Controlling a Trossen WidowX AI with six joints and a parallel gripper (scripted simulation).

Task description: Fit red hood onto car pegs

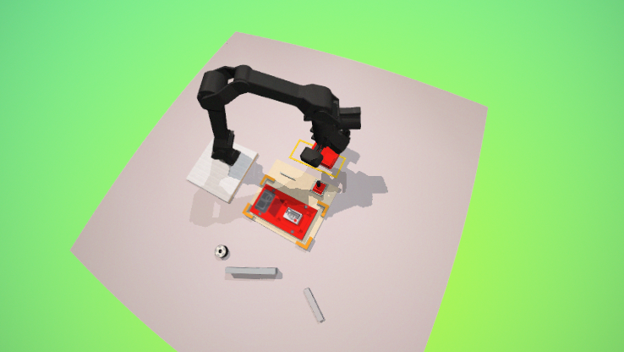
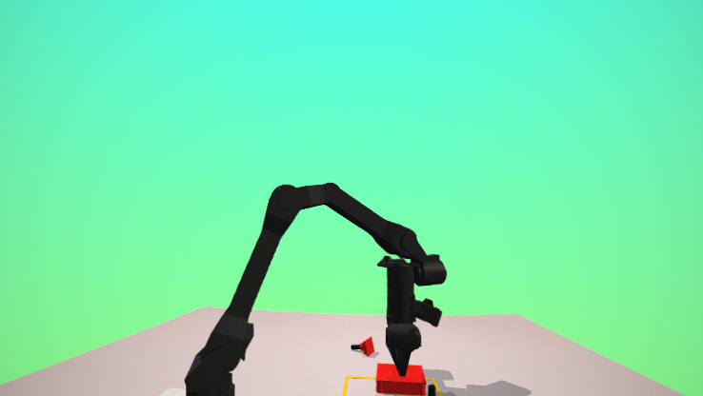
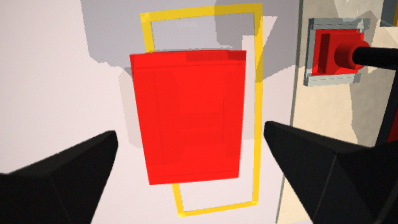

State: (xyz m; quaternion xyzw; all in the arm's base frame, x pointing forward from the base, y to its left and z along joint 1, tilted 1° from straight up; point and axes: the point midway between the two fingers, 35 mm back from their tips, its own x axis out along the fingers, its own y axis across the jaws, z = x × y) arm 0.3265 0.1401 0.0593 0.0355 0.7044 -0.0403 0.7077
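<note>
Right now my gripper tip is 2 cm above the red hood. Round my gripper tip: grey holder (3 cm ahead, 12 cm to the right, 1 cm below); grey twin bar (5 cm behind, 45 cm to the right, 2 cm below).
</note>
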